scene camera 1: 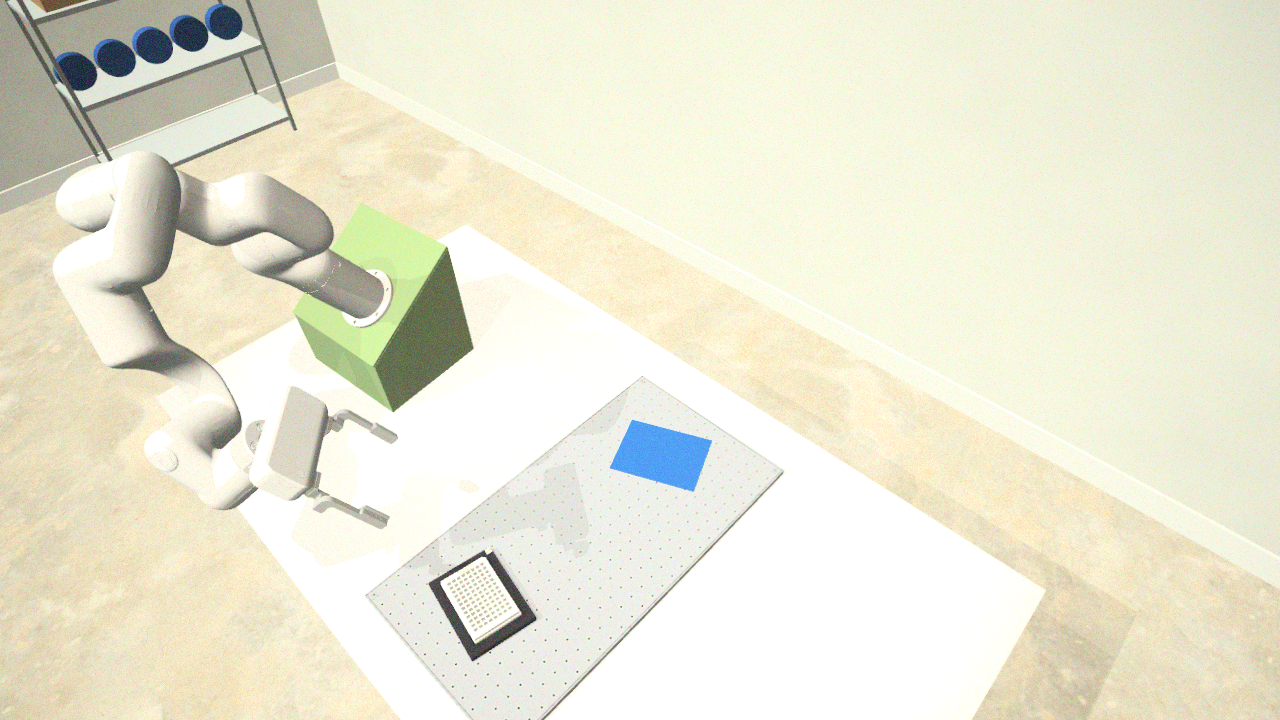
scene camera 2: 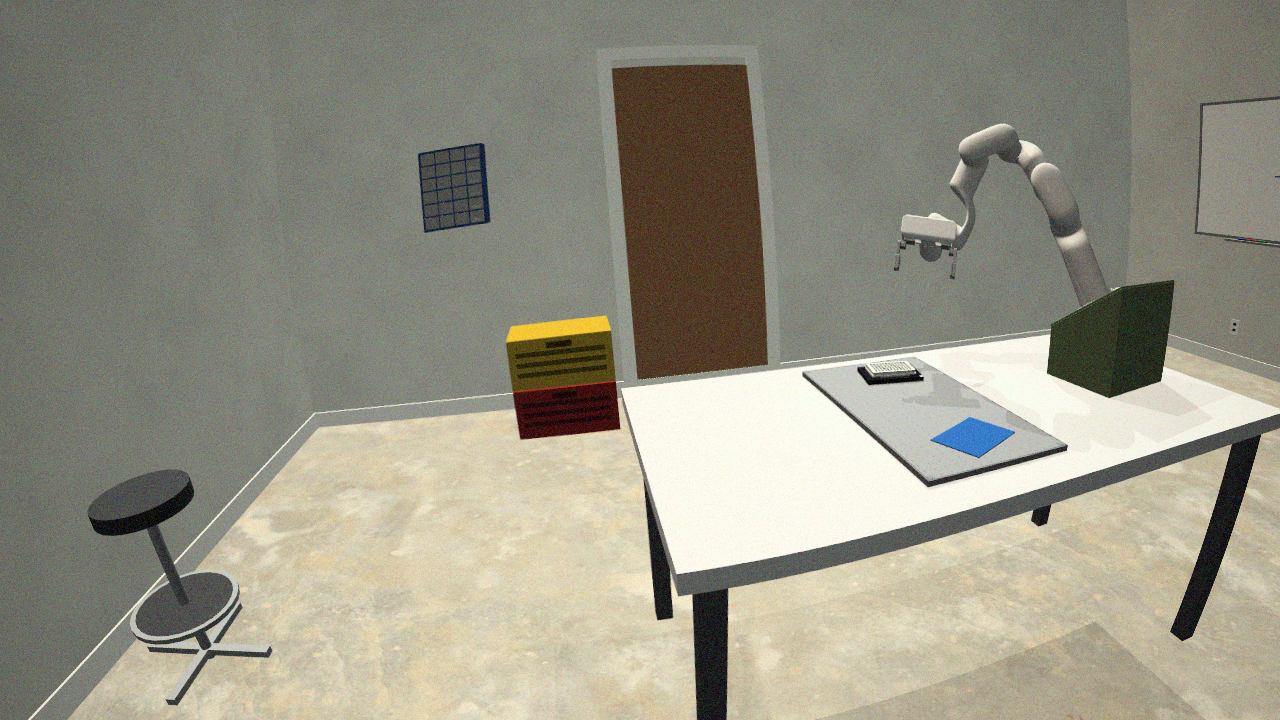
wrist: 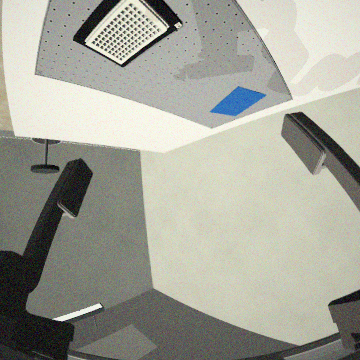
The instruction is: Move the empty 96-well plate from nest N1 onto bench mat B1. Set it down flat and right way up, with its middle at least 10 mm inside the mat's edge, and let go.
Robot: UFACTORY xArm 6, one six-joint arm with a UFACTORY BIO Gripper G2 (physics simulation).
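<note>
The white 96-well plate lies flat, wells up, on the black nest N1. The blue bench mat B1 lies flat with nothing on it. My gripper is wide open and empty. It hangs high above the bench, well apart from the plate, on the arm's side of the nest in the scene camera 1 view. The fingers are tilted, and the wrist view looks across the bench to the walls.
Nest and mat are on a grey perforated board on the white table. The arm stands on a green block beside the board. A stool and stacked yellow and red boxes stand away from the table.
</note>
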